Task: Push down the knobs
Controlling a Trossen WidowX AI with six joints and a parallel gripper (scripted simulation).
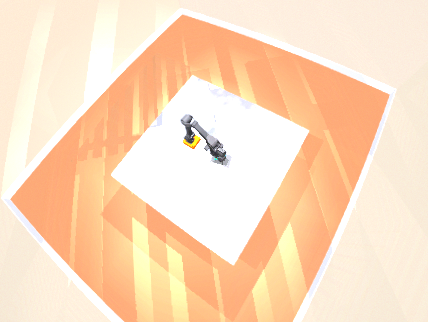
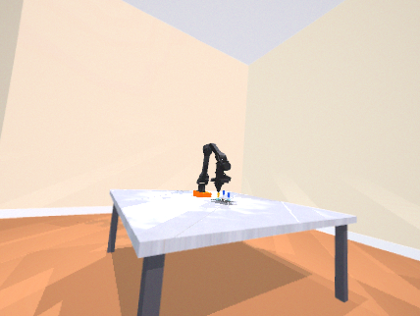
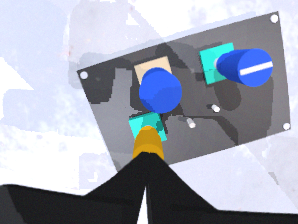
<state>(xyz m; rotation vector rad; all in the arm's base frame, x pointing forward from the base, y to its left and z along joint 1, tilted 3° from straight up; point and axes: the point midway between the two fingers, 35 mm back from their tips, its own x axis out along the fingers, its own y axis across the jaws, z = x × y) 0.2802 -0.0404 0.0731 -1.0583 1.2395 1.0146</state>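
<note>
My gripper tip is now 20 mm above the yellow knob. Also, from my gripper tip: teal potentiometer 60 mm ahead, 50 mm to the left, 20 mm below.
</note>
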